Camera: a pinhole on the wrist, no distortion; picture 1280 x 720 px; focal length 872.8 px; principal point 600.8 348.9 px. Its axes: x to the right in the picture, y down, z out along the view. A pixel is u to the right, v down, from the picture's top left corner.
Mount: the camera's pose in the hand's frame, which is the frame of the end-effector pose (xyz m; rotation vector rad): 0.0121 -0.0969 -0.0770 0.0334 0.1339 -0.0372
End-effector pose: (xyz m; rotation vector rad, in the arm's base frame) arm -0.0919 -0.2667 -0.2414 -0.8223 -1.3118 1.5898
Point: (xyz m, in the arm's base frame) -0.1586 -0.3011 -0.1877
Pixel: 380 713
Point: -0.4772 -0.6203 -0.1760
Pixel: 167 582
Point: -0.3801 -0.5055 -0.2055
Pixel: 213 656
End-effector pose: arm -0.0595 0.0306 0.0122 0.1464 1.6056 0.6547
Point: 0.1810 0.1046 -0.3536
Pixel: 1211 193
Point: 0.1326 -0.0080 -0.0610
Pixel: 497 289
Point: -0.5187 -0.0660 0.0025
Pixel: behind the camera
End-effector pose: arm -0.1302 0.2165 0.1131 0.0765 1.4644 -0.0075
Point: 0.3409 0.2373 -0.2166
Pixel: 1063 598
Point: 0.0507 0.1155 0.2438
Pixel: 45 401
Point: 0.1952 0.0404 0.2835
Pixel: 153 248
